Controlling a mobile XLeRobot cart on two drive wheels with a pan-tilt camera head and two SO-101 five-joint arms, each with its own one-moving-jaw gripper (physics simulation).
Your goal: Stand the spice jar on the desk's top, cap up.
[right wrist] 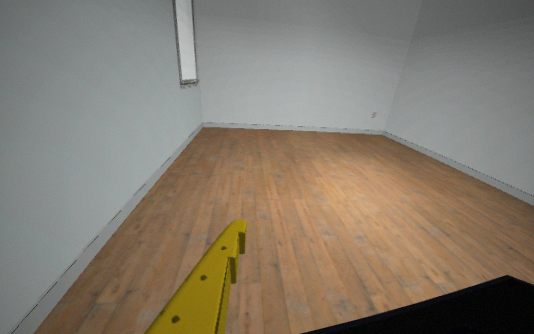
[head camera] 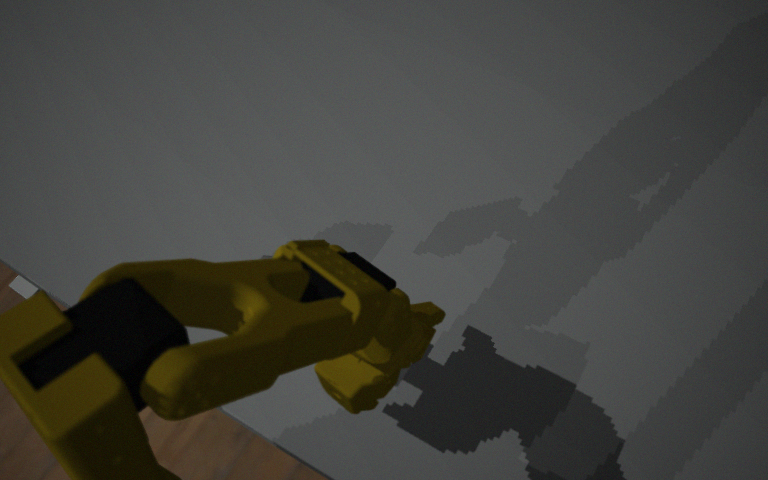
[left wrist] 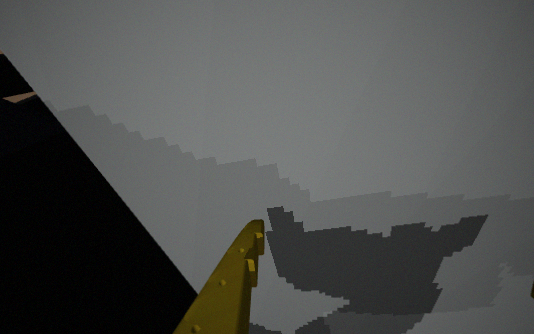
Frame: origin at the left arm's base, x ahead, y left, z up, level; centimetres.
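Seen in the pictures: left end effector, tool point: [head camera: 373, 399] [left wrist: 263, 232]; right end effector, tool point: [right wrist: 246, 232].
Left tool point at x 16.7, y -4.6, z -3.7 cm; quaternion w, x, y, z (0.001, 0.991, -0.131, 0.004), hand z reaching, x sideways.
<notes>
A point is followed by its place in that frame.
The spice jar does not show in the head, left wrist or right wrist view; my left arm covers part of the desk top in the head view. The desk top [head camera: 226, 141] {y 21.9, x 35.5, z -5.5 cm} [left wrist: 350, 100] {y -1.5, x 20.6, z -5.5 cm} is a plain grey surface. My left gripper [head camera: 397, 362] [left wrist: 395, 255] is over the desk, open, with nothing between its jaws. In the left wrist view its notched jaw stands at the lower middle and a sliver of the other jaw shows at the right edge. My right gripper [right wrist: 241, 232] is fully open, one notched jaw showing, out over the floor.
Dark shadows of the arm fall across the desk top. The desk's edge runs along the lower left of the head view, with wooden floor [head camera: 237, 447] {y 31.4, x 16.5, z -77.4 cm} [right wrist: 325, 200] {y 55.7, x -140.4, z -77.5 cm} beyond. A black body [left wrist: 65, 215] {y -3.1, x 6.8, z -6.0 cm} fills the left of the left wrist view. White walls [right wrist: 300, 65] {y 105.4, x -375.6, z 40.4 cm} stand around the floor.
</notes>
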